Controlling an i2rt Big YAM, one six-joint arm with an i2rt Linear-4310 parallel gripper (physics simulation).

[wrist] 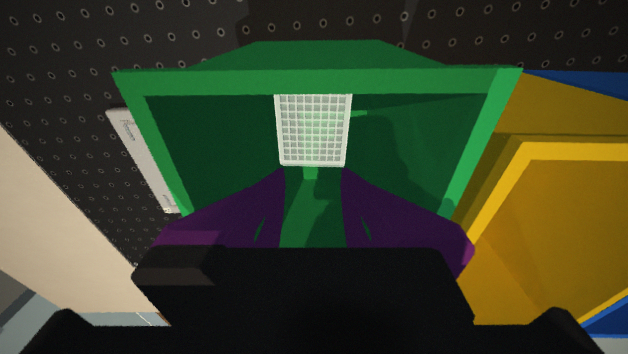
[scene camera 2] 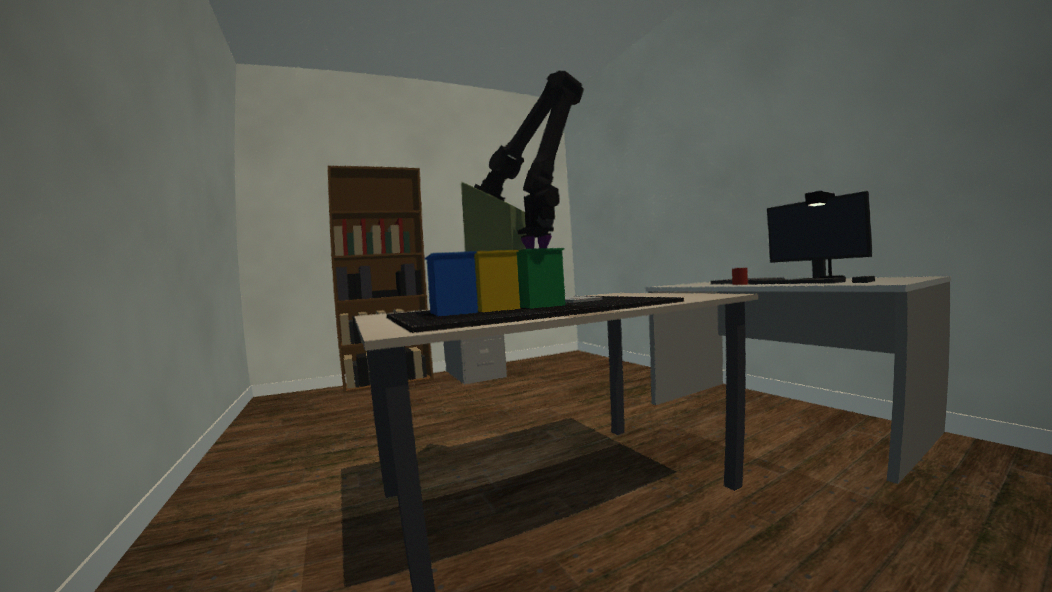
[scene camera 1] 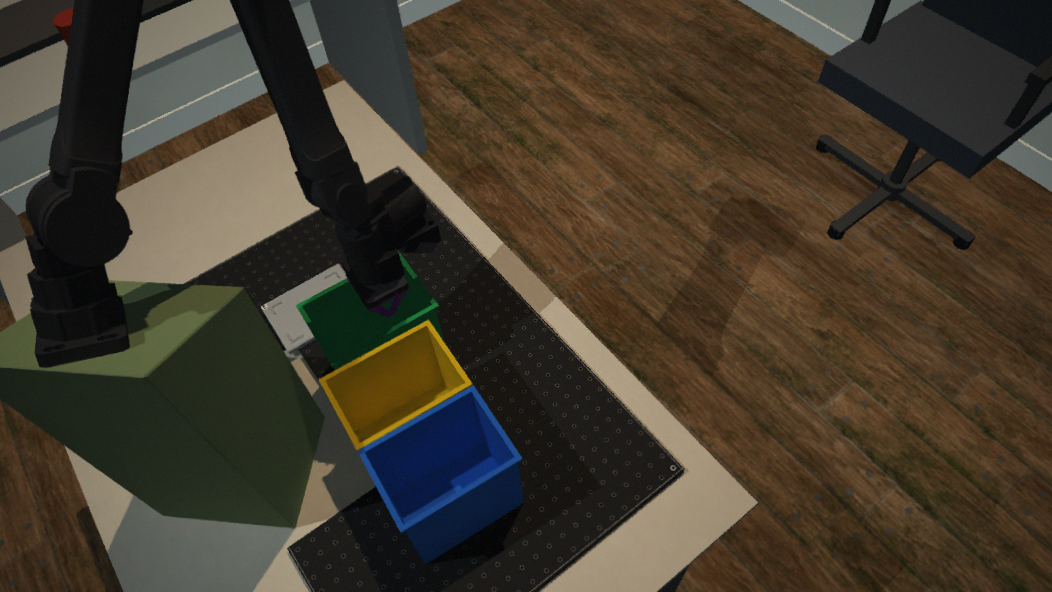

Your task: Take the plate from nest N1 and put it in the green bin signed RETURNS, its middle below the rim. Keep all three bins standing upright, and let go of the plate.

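My gripper [scene camera 1: 387,307] [scene camera 2: 536,243] [wrist: 312,177] points down over the green bin, purple fingertips about at rim height. It is partly open, with a narrow empty gap between the fingers. The white gridded plate [wrist: 313,131] lies inside the green bin [scene camera 1: 345,338] [scene camera 2: 541,279] [wrist: 310,81], well below the rim and apart from the fingers. The plate does not show in the scene views. The green bin stands upright; its sign is not readable. A pale nest [scene camera 1: 294,316] [wrist: 142,160] lies beside it, with no plate on it; its label is unreadable.
The yellow bin [scene camera 1: 397,390] [scene camera 2: 498,283] [wrist: 560,225] and blue bin [scene camera 1: 470,508] [scene camera 2: 452,287] stand upright in a row with the green one on the black perforated mat [scene camera 1: 566,397]. An olive pedestal [scene camera 1: 213,434] [scene camera 2: 485,224] carries the arm's base behind the bins.
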